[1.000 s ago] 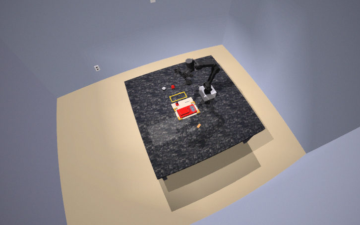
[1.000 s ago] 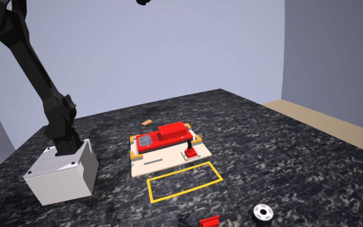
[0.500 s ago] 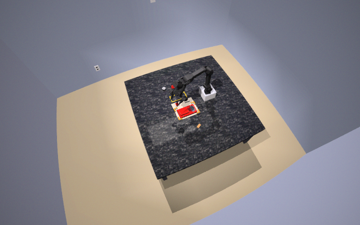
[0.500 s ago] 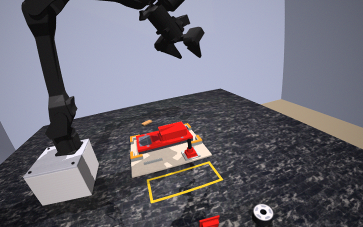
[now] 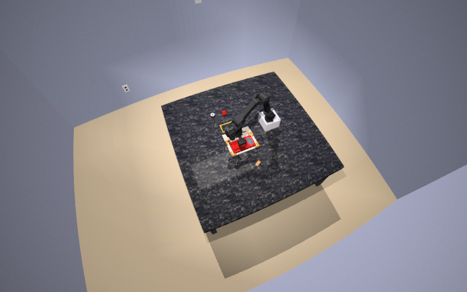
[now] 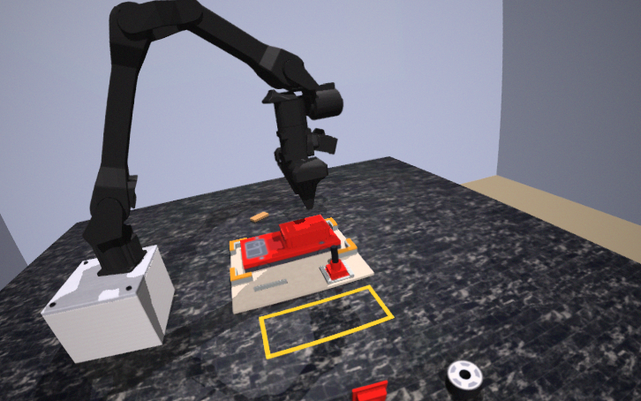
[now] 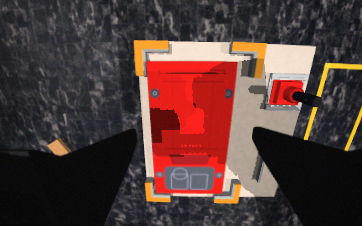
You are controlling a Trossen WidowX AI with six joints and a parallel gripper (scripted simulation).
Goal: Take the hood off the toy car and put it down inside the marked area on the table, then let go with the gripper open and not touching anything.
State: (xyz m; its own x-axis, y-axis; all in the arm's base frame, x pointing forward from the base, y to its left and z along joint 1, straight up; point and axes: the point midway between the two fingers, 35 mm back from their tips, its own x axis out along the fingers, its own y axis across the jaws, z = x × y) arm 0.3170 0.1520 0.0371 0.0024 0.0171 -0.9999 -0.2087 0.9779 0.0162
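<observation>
My gripper tip is now 10 mm past the red hood and 60 mm above it. From my gripper tip the other things lie so: white wheel: 140 mm ahead, 380 mm to the right, 100 mm below; small tan block: 130 mm behind, 190 mm to the left, 100 mm below.
</observation>
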